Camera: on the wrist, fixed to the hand. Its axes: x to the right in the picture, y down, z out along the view.
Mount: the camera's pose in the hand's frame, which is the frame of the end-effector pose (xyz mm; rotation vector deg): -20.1 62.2 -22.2 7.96 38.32 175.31
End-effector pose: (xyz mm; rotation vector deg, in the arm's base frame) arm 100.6 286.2 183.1 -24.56 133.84 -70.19
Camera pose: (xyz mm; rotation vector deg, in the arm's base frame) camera 102.1 345.4 147.6 144.95 28.67 23.96
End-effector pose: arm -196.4 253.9 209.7 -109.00 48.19 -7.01
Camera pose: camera -252.1 233.7 174.3 66.24 156.49 55.17
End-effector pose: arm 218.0 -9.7 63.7 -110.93 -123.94 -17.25
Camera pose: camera 282.6 -28.5 79.1 -106.28 101.08 0.04
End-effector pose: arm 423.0 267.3 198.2 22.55 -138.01 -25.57
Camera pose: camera 442.0 326.1 229.0 -125.04 -12.99 57.50
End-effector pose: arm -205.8 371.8 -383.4 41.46 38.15 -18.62
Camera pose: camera -200.3 432.7 -351.3 66.04 -27.22 156.28
